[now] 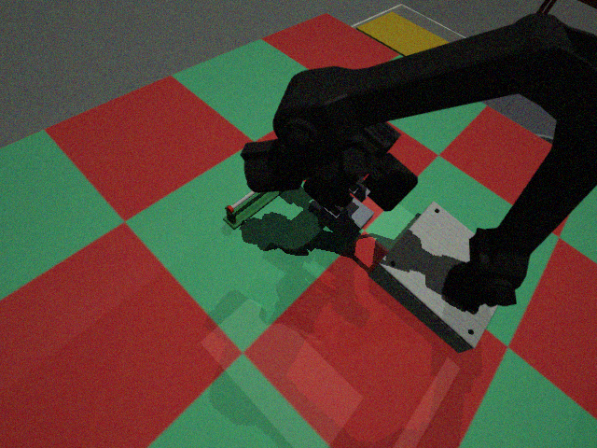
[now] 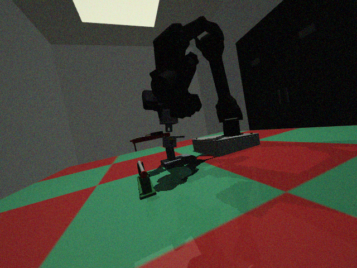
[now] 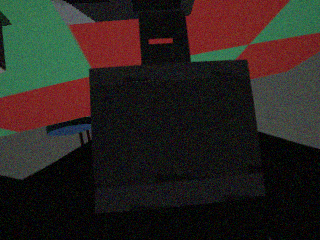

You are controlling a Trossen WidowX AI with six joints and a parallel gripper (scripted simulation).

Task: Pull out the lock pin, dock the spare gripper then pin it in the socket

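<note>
Right now my gripper tip is 140 mm short of the narrow green rack, 120 mm to the right of it and 140 mm above it. The rest, counted from my gripper tip: socket: 20 mm to the left, 120 mm below; then spare gripper: 20 mm to the left.
</note>
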